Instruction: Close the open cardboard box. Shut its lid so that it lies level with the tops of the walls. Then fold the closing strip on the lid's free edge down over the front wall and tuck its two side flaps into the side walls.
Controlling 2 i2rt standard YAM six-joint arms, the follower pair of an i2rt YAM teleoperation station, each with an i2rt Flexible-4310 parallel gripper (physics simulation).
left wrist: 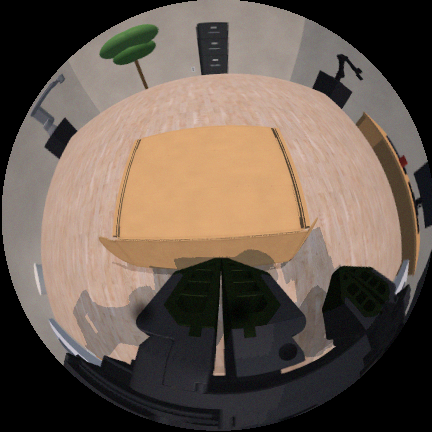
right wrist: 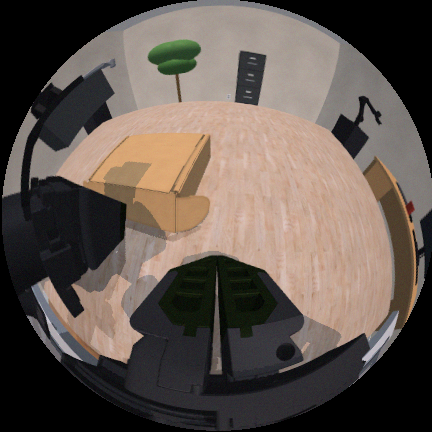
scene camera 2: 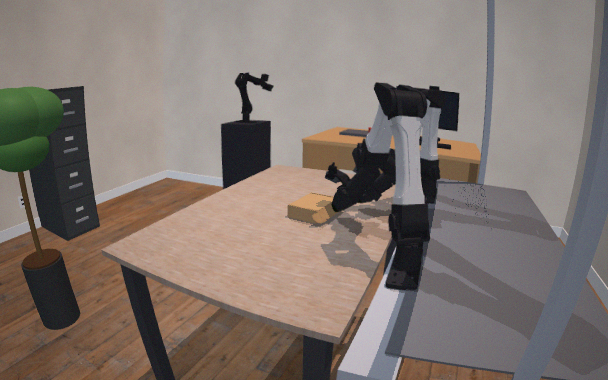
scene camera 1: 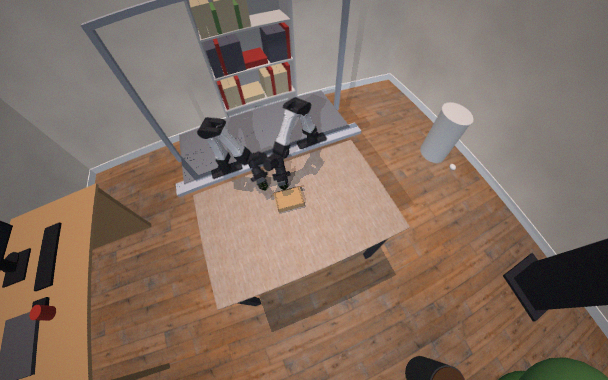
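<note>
The cardboard box stands on the table with its lid down, about level with the wall tops. The closing strip slopes down and outward from the lid's free edge. Its side flaps stick out past the box sides; one flap shows clearly. My left gripper is shut and empty, its tips at the strip's middle; contact is unclear. My right gripper is shut and empty, above the table beside the left gripper, apart from the box.
The two arms are close together at the table's robot-side edge. The left gripper and arm stand at the left of the right wrist view, near the strip. A metal rail runs along that edge, with a bookshelf behind.
</note>
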